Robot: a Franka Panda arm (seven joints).
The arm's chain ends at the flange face. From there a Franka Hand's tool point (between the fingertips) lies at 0.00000 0.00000 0.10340 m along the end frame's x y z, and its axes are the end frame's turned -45 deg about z.
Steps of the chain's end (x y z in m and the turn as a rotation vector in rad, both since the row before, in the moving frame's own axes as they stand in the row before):
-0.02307, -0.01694, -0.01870, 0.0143, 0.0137, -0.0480
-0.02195, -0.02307, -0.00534, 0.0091, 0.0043, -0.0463
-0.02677, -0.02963, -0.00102, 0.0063, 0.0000, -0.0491
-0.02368, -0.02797, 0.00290, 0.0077, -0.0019, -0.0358
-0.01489, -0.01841, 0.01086, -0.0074, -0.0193, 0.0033
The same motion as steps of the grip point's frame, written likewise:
-0.00229, -0.02838, -0.01872, 0.0004, 0.0198, -0.0480
0.00176, -0.03221, -0.00535, 0.0034, 0.0095, -0.0463
0.00247, -0.04035, -0.00102, 0.0045, 0.0045, -0.0491
0.00344, -0.03723, 0.00290, 0.0068, 0.0041, -0.0358
0.00054, -0.02442, 0.01084, 0.0084, -0.0189, 0.0033

